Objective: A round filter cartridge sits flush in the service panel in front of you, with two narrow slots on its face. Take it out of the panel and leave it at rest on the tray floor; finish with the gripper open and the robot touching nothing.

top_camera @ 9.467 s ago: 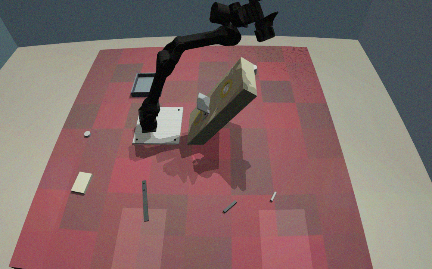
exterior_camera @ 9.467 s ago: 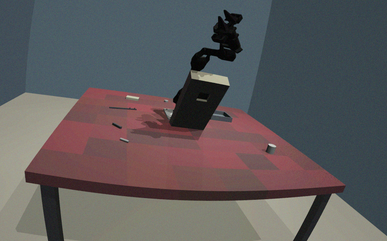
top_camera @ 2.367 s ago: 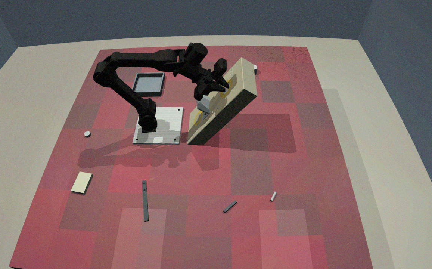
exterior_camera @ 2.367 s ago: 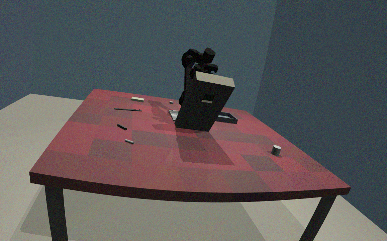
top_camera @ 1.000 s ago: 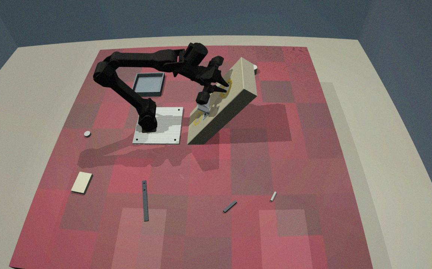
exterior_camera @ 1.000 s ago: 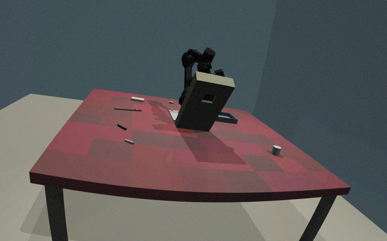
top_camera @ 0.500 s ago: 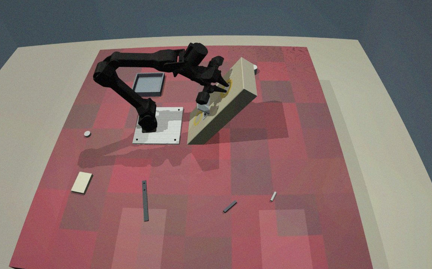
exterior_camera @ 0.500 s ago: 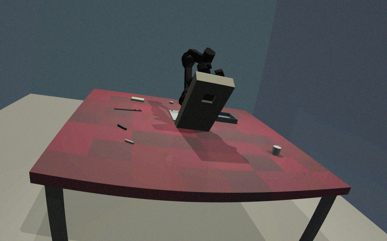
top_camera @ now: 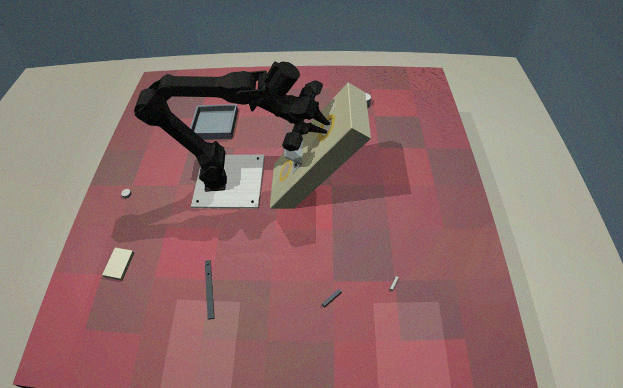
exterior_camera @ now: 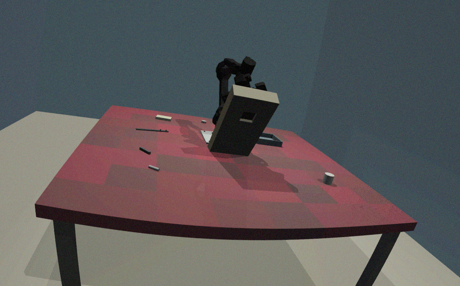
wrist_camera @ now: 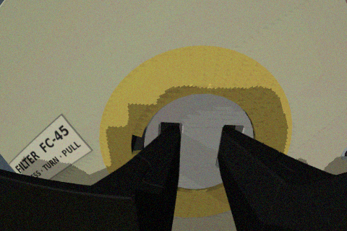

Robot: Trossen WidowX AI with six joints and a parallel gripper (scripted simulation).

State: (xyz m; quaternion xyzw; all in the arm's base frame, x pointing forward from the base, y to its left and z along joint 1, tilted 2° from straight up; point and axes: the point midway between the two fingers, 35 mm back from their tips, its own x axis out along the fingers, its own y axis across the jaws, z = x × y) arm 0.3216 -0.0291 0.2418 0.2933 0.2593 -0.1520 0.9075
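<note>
My gripper tip is now 90 mm past the grey shelf, 90 mm above it and 10 mm to the right of it. Round my gripper tip: beige service panel (80 mm below, 40 mm behind, 10 mm to the left); short bar (370 mm to the right, 230 mm below, 40 mm behind); round filter cartridge (10 mm below, 10 mm ahead).
</note>
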